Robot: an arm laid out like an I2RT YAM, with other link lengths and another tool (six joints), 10 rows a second.
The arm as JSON. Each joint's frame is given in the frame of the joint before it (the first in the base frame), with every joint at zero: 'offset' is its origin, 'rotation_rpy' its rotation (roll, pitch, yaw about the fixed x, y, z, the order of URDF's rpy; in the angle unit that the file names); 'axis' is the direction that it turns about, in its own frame. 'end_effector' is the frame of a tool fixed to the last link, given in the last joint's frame.
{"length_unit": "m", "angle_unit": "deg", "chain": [
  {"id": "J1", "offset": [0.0, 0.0, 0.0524], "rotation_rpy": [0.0, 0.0, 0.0], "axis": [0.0, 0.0, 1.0]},
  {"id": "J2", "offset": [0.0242, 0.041, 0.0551], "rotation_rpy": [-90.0, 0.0, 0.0], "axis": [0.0, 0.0, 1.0]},
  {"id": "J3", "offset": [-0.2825, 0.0, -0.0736], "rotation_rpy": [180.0, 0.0, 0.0], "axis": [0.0, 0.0, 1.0]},
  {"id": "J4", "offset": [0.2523, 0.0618, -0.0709], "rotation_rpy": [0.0, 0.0, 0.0], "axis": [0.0, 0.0, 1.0]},
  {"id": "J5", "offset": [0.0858, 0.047, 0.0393], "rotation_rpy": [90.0, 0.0, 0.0], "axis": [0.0, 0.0, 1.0]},
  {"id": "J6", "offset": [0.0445, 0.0, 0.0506], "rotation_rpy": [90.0, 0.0, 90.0], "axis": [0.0, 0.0, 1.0]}
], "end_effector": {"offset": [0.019, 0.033, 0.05], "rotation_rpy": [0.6, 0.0, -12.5]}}
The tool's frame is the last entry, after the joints.
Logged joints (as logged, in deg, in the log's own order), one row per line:
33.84 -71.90 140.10 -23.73 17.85 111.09
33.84 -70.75 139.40 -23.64 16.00 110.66
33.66 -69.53 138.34 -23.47 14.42 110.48
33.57 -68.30 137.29 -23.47 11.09 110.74
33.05 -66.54 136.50 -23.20 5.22 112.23
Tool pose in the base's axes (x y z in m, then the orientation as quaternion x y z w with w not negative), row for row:
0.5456 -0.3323 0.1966 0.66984 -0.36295 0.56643 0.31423
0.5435 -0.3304 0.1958 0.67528 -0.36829 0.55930 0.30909
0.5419 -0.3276 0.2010 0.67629 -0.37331 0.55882 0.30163
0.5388 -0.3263 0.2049 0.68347 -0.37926 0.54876 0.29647
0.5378 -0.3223 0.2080 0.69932 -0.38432 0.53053 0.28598
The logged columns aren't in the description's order. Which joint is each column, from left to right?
Columns, left to right: J5, J6, J2, J1, J4, J3.
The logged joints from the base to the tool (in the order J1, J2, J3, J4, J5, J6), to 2 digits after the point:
-23.73 140.10 111.09 17.85 33.84 -71.90
-23.64 139.40 110.66 16.00 33.84 -70.75
-23.47 138.34 110.48 14.42 33.66 -69.53
-23.47 137.29 110.74 11.09 33.57 -68.30
-23.20 136.50 112.23 5.22 33.05 -66.54

